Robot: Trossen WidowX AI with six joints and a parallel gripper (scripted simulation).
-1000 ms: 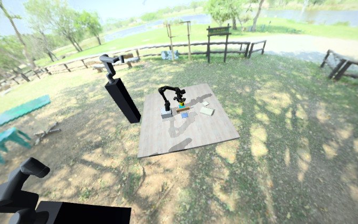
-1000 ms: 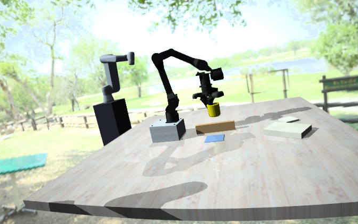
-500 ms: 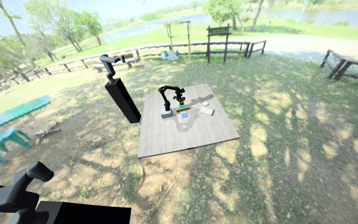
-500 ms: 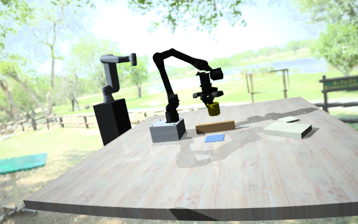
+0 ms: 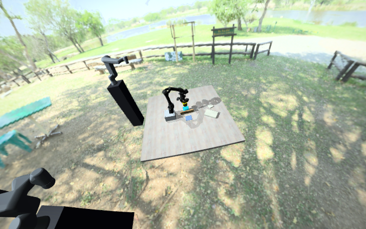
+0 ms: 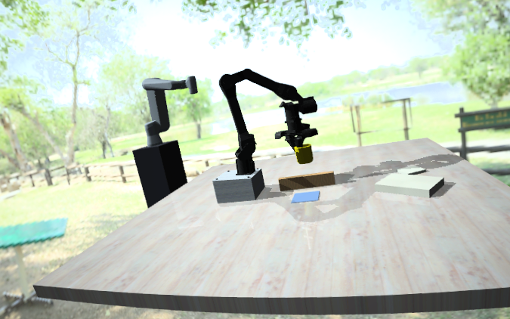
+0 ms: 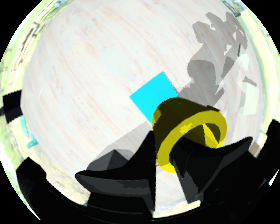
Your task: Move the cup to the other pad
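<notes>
Right now my gripper tip is 12 cm above the cyan pad and 2 cm short of it. From my gripper tip the other things lie so: yellow cup (2 cm ahead, 1 cm to the right); low wooden bar (11 cm to the right, 10 cm below, 4 cm ahead); light blue pad (22 cm to the right, 12 cm below, 5 cm ahead).
</notes>
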